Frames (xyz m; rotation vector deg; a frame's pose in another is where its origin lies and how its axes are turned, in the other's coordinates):
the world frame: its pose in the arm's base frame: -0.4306 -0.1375 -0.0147 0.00 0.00 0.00
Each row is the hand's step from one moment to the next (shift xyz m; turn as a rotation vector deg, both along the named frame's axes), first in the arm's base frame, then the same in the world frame.
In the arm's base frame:
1: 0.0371 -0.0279 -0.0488 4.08 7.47 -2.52
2: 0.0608 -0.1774 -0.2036 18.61 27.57 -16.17
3: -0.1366 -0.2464 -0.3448 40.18 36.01 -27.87
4: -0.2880 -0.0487 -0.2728 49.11 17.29 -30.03
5: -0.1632 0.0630 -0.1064 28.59 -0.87 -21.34
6: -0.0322 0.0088 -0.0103 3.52 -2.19 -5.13
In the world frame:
1: 0.0371 -0.0279 -0.0488 4.08 7.47 -2.52
2: 0.0608 -0.1774 -0.2036 18.61 27.57 -16.17
3: -0.1366 -0.2464 -0.3448 40.18 36.01 -27.87
4: -0.2880 -0.0487 -0.2728 49.11 17.29 -30.03
5: -0.1632 0.0630 -0.1064 28.59 -0.87 -21.34
6: -0.0322 0.0088 -0.0103 3.52 -2.19 -5.13

